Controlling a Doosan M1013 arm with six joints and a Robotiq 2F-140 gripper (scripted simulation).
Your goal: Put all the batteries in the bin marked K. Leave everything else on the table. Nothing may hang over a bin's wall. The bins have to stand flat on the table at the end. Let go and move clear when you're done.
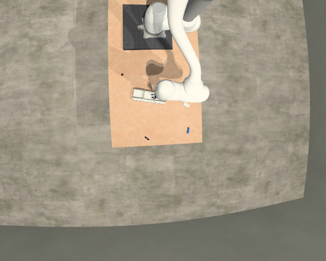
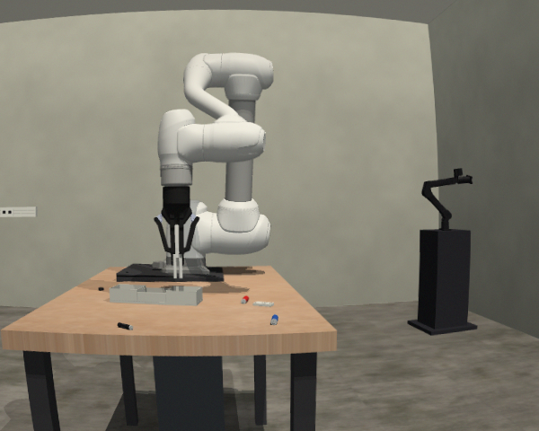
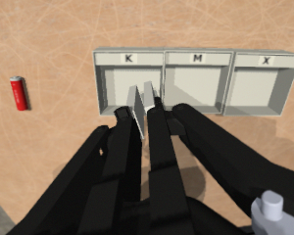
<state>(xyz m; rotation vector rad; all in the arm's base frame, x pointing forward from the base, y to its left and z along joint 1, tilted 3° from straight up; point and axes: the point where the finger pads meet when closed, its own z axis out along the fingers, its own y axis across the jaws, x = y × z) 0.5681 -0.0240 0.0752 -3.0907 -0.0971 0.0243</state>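
Right now the red battery is 180 mm to the left of my hand, 100 mm below it and 20 mm ahead of it. From my hand the other things lie so: grey bin row 80 mm below, 60 mm to the right, 10 mm behind; small white flat piece 220 mm to the left, 100 mm below, 70 mm ahead; black battery 310 mm ahead, 120 mm to the right, 100 mm below.
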